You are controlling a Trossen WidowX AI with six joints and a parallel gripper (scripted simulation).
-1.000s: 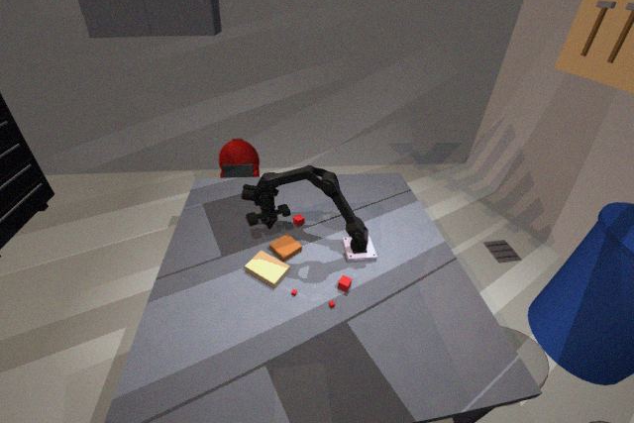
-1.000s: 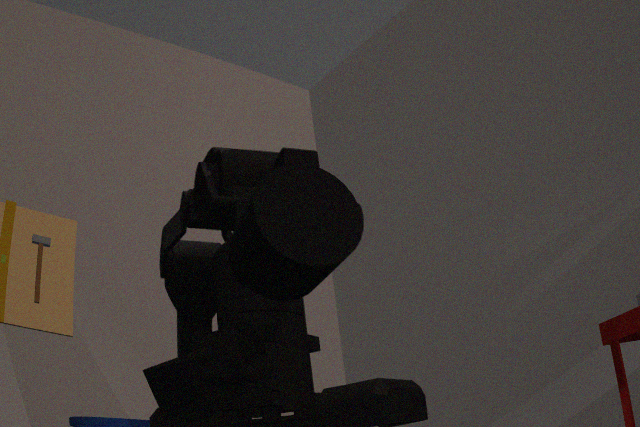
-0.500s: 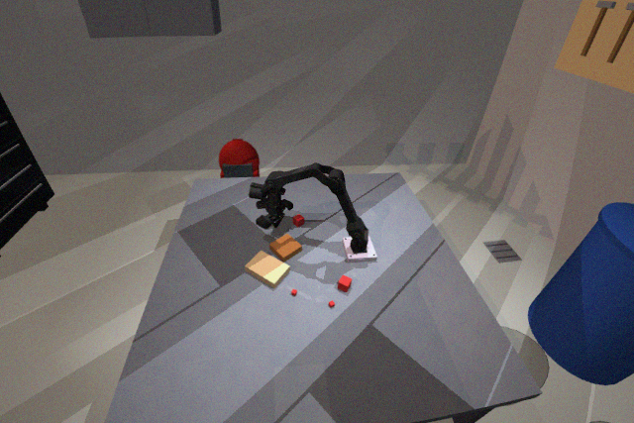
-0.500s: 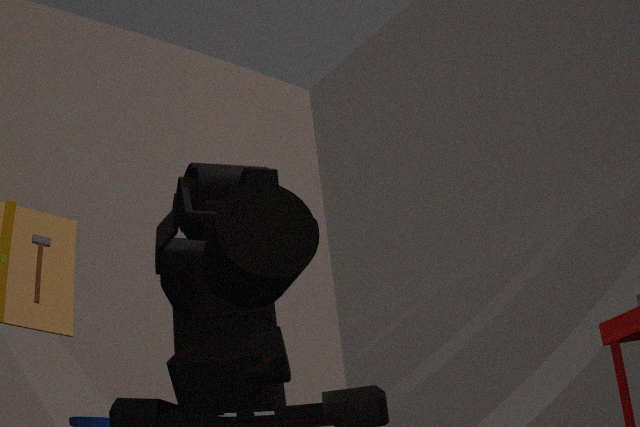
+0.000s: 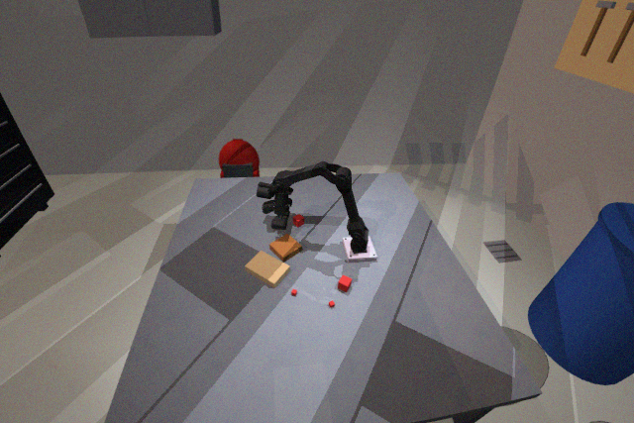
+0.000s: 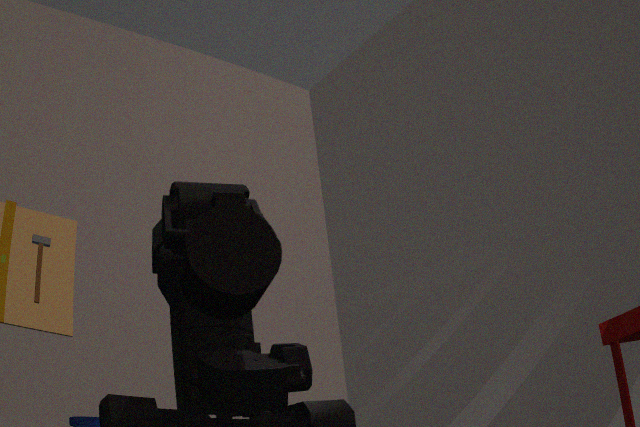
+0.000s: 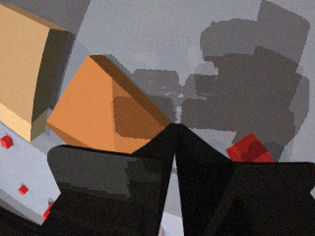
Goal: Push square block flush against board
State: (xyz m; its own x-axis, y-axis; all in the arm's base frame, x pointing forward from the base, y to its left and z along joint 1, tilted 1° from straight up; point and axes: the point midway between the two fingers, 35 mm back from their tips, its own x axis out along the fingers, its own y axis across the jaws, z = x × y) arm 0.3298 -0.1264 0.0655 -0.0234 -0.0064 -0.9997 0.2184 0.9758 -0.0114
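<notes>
The orange square block is 1 cm behind my gripper tip, 8 cm to the left of it and 5 cm below it. The rest, counted from my gripper tip: tan board 7 cm ahead, 19 cm to the left, 5 cm below.
</notes>
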